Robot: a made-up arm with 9 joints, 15 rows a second.
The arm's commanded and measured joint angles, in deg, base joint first. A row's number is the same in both.
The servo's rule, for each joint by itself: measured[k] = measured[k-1] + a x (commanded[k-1-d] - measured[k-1]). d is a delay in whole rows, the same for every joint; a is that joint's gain. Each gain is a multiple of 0.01, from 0.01 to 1. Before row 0 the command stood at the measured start. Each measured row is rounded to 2 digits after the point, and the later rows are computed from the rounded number. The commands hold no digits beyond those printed.
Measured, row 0:
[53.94 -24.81 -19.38 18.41 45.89 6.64 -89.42 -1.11 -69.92]
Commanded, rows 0 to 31:
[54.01 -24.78 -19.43 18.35 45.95 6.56 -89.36 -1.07 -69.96]
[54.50 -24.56 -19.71 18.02 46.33 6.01 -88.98 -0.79 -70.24]
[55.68 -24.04 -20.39 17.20 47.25 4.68 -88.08 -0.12 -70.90]
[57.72 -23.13 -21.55 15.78 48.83 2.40 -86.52 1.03 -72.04]
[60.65 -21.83 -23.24 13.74 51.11 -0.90 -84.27 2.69 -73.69]
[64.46 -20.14 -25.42 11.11 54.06 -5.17 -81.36 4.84 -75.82]
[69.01 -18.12 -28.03 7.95 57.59 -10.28 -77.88 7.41 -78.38]
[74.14 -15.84 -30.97 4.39 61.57 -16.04 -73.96 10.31 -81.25]
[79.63 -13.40 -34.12 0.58 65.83 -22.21 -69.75 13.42 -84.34]
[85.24 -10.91 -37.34 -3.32 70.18 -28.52 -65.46 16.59 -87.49]
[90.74 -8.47 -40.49 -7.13 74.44 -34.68 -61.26 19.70 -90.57]
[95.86 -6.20 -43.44 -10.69 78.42 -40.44 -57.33 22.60 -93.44]
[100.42 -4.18 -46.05 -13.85 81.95 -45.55 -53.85 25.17 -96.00]
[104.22 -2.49 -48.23 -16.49 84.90 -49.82 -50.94 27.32 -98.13]
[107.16 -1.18 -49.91 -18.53 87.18 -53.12 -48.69 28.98 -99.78]
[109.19 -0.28 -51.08 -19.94 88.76 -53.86 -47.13 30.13 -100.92]
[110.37 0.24 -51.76 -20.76 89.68 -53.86 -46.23 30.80 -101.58]
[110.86 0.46 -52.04 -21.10 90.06 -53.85 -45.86 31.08 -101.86]
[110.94 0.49 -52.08 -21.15 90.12 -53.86 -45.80 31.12 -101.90]
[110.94 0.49 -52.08 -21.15 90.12 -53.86 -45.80 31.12 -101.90]
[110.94 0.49 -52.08 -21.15 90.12 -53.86 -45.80 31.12 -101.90]
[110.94 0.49 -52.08 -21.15 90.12 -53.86 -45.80 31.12 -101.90]
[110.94 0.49 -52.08 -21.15 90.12 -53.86 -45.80 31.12 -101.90]
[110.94 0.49 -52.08 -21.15 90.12 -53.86 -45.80 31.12 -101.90]
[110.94 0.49 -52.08 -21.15 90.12 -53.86 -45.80 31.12 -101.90]
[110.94 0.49 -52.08 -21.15 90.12 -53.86 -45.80 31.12 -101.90]
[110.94 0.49 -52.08 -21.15 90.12 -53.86 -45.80 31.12 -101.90]
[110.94 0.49 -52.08 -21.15 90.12 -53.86 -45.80 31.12 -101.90]
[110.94 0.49 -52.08 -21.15 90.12 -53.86 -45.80 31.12 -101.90]
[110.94 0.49 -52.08 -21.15 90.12 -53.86 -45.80 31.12 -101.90]
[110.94 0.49 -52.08 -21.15 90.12 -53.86 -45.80 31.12 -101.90]
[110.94 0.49 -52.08 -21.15 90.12 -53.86 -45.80 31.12 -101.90]
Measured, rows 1 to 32:
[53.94 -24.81 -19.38 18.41 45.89 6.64 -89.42 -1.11 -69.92]
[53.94 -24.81 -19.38 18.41 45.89 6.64 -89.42 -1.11 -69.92]
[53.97 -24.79 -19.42 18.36 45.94 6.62 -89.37 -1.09 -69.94]
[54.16 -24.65 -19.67 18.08 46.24 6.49 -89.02 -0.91 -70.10]
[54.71 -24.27 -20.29 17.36 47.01 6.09 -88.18 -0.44 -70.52]
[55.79 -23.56 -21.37 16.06 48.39 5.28 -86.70 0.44 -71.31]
[57.54 -22.49 -22.98 14.16 50.46 3.92 -84.54 1.79 -72.55]
[60.03 -21.03 -25.08 11.66 53.20 1.92 -81.71 3.62 -74.25]
[63.26 -19.23 -27.62 8.62 56.54 -0.76 -78.30 5.89 -76.40]
[67.18 -17.13 -30.50 5.15 60.36 -4.12 -74.44 8.54 -78.92]
[71.66 -14.82 -33.61 1.40 64.52 -8.10 -70.27 11.47 -81.74]
[76.55 -12.40 -36.82 -2.47 68.82 -12.59 -65.99 14.54 -84.73]
[81.66 -9.96 -39.98 -6.29 73.09 -17.45 -61.78 17.64 -87.77]
[86.77 -7.63 -42.96 -9.90 77.14 -22.51 -57.82 20.62 -90.72]
[91.68 -5.49 -45.62 -13.14 80.80 -27.58 -54.29 23.35 -93.47]
[96.19 -3.63 -47.86 -15.89 83.92 -32.47 -51.31 25.73 -95.89]
[100.14 -2.11 -49.62 -18.05 86.40 -37.01 -48.98 27.68 -97.91]
[103.40 -0.98 -50.88 -19.60 88.19 -40.72 -47.33 29.15 -99.48]
[105.91 -0.22 -51.64 -20.55 89.32 -43.61 -46.35 30.14 -100.57]
[107.69 0.20 -51.98 -21.00 89.88 -45.86 -45.91 30.70 -101.24]
[108.86 0.38 -52.07 -21.12 90.06 -47.62 -45.81 30.95 -101.58]
[109.61 0.45 -52.08 -21.14 90.11 -48.99 -45.80 31.05 -101.75]
[110.09 0.47 -52.08 -21.15 90.12 -50.06 -45.80 31.09 -101.83]
[110.40 0.48 -52.08 -21.15 90.12 -50.90 -45.80 31.11 -101.87]
[110.59 0.49 -52.08 -21.15 90.12 -51.55 -45.80 31.12 -101.89]
[110.72 0.49 -52.08 -21.15 90.12 -52.06 -45.80 31.12 -101.90]
[110.80 0.49 -52.08 -21.15 90.12 -52.46 -45.80 31.12 -101.90]
[110.85 0.49 -52.08 -21.15 90.12 -52.77 -45.80 31.12 -101.90]
[110.88 0.49 -52.08 -21.15 90.12 -53.01 -45.80 31.12 -101.90]
[110.90 0.49 -52.08 -21.15 90.12 -53.20 -45.80 31.12 -101.90]
[110.91 0.49 -52.08 -21.15 90.12 -53.35 -45.80 31.12 -101.90]
[110.92 0.49 -52.08 -21.15 90.12 -53.46 -45.80 31.12 -101.90]
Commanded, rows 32 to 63:
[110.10 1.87 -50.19 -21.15 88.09 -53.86 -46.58 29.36 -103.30]
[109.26 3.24 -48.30 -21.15 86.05 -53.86 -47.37 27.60 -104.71]
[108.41 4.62 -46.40 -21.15 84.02 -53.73 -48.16 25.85 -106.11]
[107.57 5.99 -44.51 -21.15 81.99 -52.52 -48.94 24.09 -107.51]
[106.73 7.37 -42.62 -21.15 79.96 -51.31 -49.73 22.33 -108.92]
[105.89 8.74 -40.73 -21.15 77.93 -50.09 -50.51 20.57 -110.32]
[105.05 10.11 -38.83 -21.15 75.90 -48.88 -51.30 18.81 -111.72]
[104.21 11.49 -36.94 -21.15 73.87 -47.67 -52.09 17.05 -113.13]
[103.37 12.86 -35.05 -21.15 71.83 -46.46 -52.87 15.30 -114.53]
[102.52 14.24 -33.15 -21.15 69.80 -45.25 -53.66 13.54 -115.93]
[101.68 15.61 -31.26 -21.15 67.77 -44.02 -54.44 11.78 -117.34]
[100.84 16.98 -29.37 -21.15 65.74 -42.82 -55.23 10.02 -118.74]
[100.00 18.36 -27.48 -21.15 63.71 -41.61 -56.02 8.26 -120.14]
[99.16 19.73 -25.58 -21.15 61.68 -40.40 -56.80 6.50 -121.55]
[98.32 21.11 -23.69 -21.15 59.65 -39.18 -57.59 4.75 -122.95]
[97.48 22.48 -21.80 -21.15 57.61 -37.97 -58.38 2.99 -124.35]
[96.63 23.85 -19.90 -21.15 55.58 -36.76 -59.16 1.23 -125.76]
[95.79 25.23 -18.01 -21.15 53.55 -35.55 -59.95 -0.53 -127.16]
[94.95 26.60 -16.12 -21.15 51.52 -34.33 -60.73 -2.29 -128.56]
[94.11 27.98 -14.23 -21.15 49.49 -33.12 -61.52 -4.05 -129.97]
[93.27 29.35 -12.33 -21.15 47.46 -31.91 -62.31 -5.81 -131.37]
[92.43 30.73 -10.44 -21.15 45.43 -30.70 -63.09 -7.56 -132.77]
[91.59 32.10 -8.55 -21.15 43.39 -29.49 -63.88 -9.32 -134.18]
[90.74 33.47 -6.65 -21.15 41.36 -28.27 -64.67 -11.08 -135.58]
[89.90 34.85 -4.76 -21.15 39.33 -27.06 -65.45 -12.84 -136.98]
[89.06 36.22 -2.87 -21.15 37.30 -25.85 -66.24 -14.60 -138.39]
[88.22 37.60 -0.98 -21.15 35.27 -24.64 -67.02 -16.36 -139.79]
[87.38 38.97 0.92 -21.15 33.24 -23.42 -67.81 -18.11 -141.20]
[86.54 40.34 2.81 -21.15 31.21 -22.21 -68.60 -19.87 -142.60]
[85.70 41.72 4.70 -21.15 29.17 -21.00 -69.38 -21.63 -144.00]
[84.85 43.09 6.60 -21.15 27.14 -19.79 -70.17 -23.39 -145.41]
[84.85 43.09 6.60 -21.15 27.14 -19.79 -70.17 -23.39 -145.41]
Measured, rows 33 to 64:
[110.93 0.49 -52.08 -21.15 90.12 -53.55 -45.80 31.12 -101.90]
[110.93 0.49 -52.08 -21.15 90.12 -53.62 -45.80 31.12 -101.90]
[110.63 1.35 -50.45 -21.15 88.58 -53.67 -46.49 30.06 -102.63]
[110.14 2.52 -48.60 -21.15 86.66 -53.71 -47.27 28.58 -103.71]
[109.52 3.82 -46.71 -21.15 84.65 -53.71 -48.06 26.94 -104.96]
[108.82 5.17 -44.82 -21.15 82.63 -53.45 -48.84 25.23 -106.29]
[108.07 6.53 -42.93 -21.15 80.60 -52.98 -49.63 23.49 -107.66]
[107.29 7.90 -41.04 -21.15 78.57 -52.34 -50.41 21.74 -109.04]
[106.48 9.27 -39.14 -21.15 76.54 -51.58 -51.20 19.98 -110.43]
[105.66 10.65 -37.25 -21.15 74.51 -50.72 -51.99 18.22 -111.83]
[104.84 12.02 -35.36 -21.15 72.47 -49.78 -52.77 16.47 -113.23]
[104.00 13.40 -33.46 -21.15 70.44 -48.78 -53.56 14.71 -114.63]
[103.16 14.77 -31.57 -21.15 68.41 -47.73 -54.34 12.95 -116.04]
[102.32 16.14 -29.68 -21.15 66.38 -46.65 -55.13 11.19 -117.44]
[101.48 17.52 -27.79 -21.15 64.35 -45.54 -55.92 9.43 -118.84]
[100.64 18.89 -25.89 -21.15 62.32 -44.41 -56.70 7.67 -120.25]
[99.80 20.27 -24.00 -21.15 60.29 -43.26 -57.49 5.92 -121.65]
[98.96 21.64 -22.11 -21.15 58.25 -42.10 -58.28 4.16 -123.05]
[98.12 23.01 -20.21 -21.15 56.22 -40.93 -59.06 2.40 -124.46]
[97.28 24.39 -18.32 -21.15 54.19 -39.75 -59.85 0.64 -125.86]
[96.44 25.76 -16.43 -21.15 52.16 -38.56 -60.63 -1.12 -127.26]
[95.60 27.14 -14.54 -21.15 50.13 -37.36 -61.42 -2.88 -128.67]
[94.76 28.51 -12.64 -21.15 48.10 -36.16 -62.21 -4.64 -130.07]
[93.92 29.89 -10.75 -21.15 46.07 -34.96 -62.99 -6.39 -131.47]
[93.08 31.26 -8.86 -21.15 44.03 -33.76 -63.78 -8.15 -132.88]
[92.24 32.63 -6.96 -21.15 42.00 -32.55 -64.57 -9.91 -134.28]
[91.40 34.01 -5.07 -21.15 39.97 -31.34 -65.35 -11.67 -135.68]
[90.56 35.38 -3.18 -21.15 37.94 -30.13 -66.14 -13.43 -137.09]
[89.72 36.76 -1.29 -21.15 35.91 -28.92 -66.92 -15.19 -138.49]
[88.88 38.13 0.61 -21.15 33.88 -27.71 -67.71 -16.94 -139.90]
[88.04 39.50 2.50 -21.15 31.85 -26.50 -68.50 -18.70 -141.30]
[87.20 40.88 4.39 -21.15 29.81 -25.29 -69.28 -20.46 -142.70]

